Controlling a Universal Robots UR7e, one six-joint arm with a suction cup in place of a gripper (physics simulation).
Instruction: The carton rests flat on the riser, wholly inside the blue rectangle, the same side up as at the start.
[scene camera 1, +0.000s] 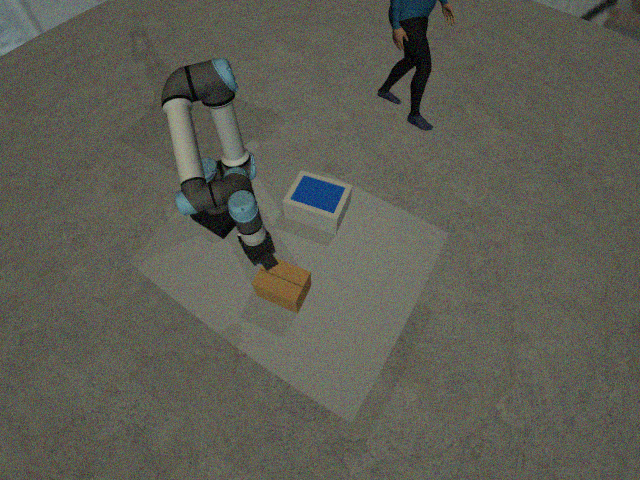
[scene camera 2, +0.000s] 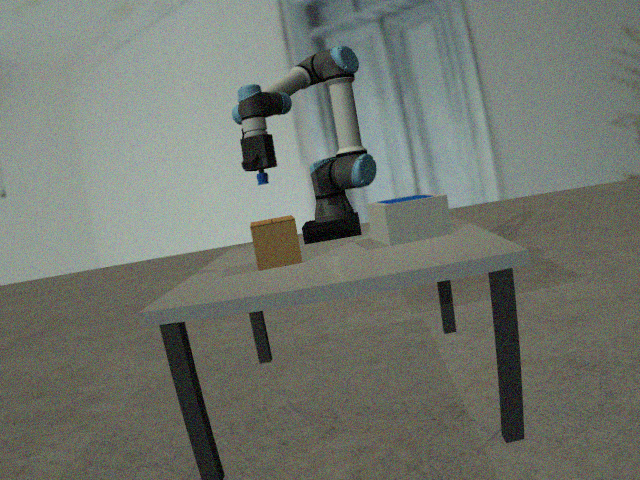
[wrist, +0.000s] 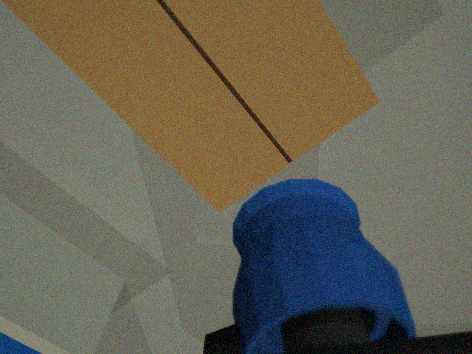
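Pixels of known places: end effector, tool point: (scene camera 2: 263, 183) (wrist: 295, 233); arm's base, origin of the base link: (scene camera 2: 334, 218).
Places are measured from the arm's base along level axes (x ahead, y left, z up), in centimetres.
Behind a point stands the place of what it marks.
Observation:
The orange-brown carton (scene camera 1: 286, 276) {x 49.3, y -20.4, z 6.3 cm} (scene camera 2: 276, 242) {x 56.8, y -21.1, z 0.5 cm} (wrist: 150, 75) {x 48.5, y -18.5, z 6.4 cm} stands upright on the table, with a dark seam across its top. The pale riser (scene camera 1: 310, 217) {x 43.1, y 10.4, z 0.6 cm} (scene camera 2: 413, 224) {x 54.4, y 19.4, z -1.6 cm} (wrist: 30, 339) {x 36.7, y 11.0, z 5.4 cm} stands apart from it, with the solid blue rectangle (scene camera 1: 317, 193) {x 41.6, y 20.1, z 5.4 cm} (scene camera 2: 405, 198) {x 39.1, y 21.1, z 5.4 cm} (wrist: 12, 345) {x 37.2, y 13.5, z 5.4 cm} on its top. My gripper (scene camera 1: 268, 262) {x 42.5, y -22.5, z 17.7 cm} (scene camera 2: 262, 180) (wrist: 300, 200) is a blue suction cup pointing down, open, with nothing on it. It hangs above the carton's height with a clear gap. In the wrist view it shows just beyond the carton's near edge. The black tool body hides the cup in scene camera 1.
The grey table (scene camera 1: 361, 310) {x 78.9, y -15.5, z -6.6 cm} (scene camera 2: 336, 294) {x 97.3, y -8.4, z -9.1 cm} (wrist: 425, 200) {x 18.0, y -31.7, z -6.6 cm} carries the carton, the riser and the arm's black base (scene camera 1: 214, 224) {x 6.5, y -11.2, z -0.4 cm} (scene camera 2: 330, 229) {x 12.2, y -3.0, z -2.8 cm}. The riser stands to the right of the base in scene camera 2. A person (scene camera 1: 416, 51) is on the floor beyond the table.

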